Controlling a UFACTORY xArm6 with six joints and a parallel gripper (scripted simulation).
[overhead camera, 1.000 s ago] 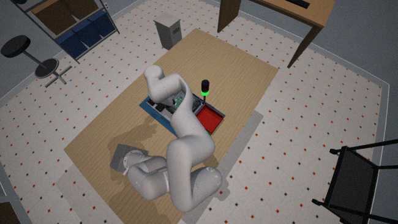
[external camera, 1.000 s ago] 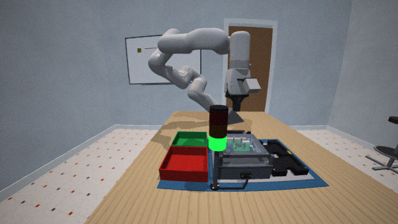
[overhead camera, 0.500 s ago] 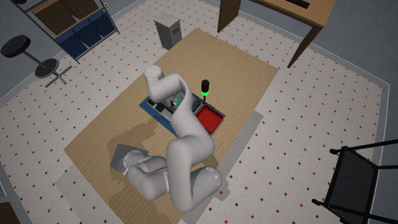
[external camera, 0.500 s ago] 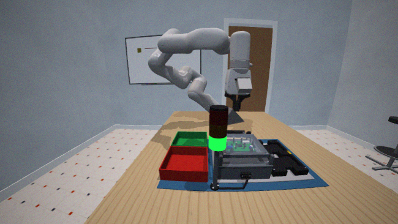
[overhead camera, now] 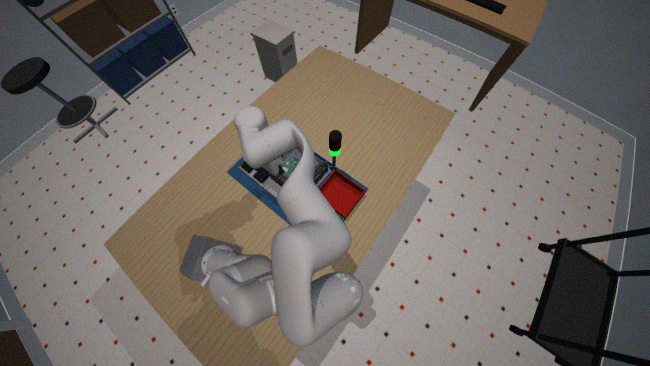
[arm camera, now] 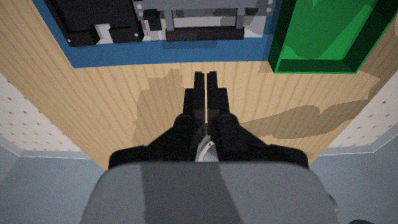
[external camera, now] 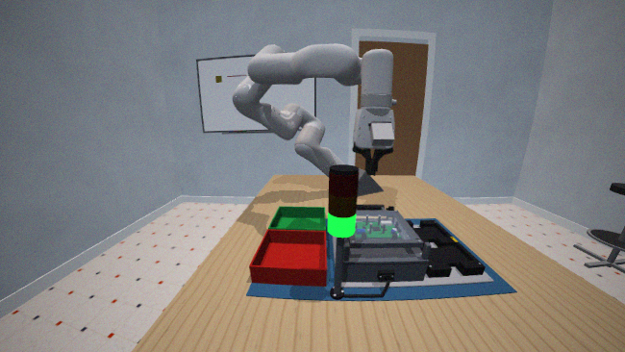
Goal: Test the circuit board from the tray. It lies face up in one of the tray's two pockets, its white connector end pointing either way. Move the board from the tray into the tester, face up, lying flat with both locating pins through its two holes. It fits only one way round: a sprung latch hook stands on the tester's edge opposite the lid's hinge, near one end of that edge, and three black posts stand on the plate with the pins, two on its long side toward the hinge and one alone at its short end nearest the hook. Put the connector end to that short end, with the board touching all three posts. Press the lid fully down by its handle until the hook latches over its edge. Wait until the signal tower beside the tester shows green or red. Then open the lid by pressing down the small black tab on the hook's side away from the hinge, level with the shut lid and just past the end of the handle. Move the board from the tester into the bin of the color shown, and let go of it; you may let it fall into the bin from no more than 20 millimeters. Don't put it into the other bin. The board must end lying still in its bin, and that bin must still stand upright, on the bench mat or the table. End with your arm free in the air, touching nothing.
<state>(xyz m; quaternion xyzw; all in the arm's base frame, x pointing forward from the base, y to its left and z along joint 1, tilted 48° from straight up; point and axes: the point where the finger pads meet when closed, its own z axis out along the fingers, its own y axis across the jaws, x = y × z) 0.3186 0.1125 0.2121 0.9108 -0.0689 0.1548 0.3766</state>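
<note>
My gripper is now 40 mm short of the black latch hook, 50 mm to the right of it and 120 mm above it. From my hand the other things lie so: clear lid: 80 mm ahead, 20 mm to the right, 120 mm below; green circuit board: 80 mm ahead, 20 mm to the right, 140 mm below; plate: 90 mm ahead, 20 mm to the right, 140 mm below.
</note>
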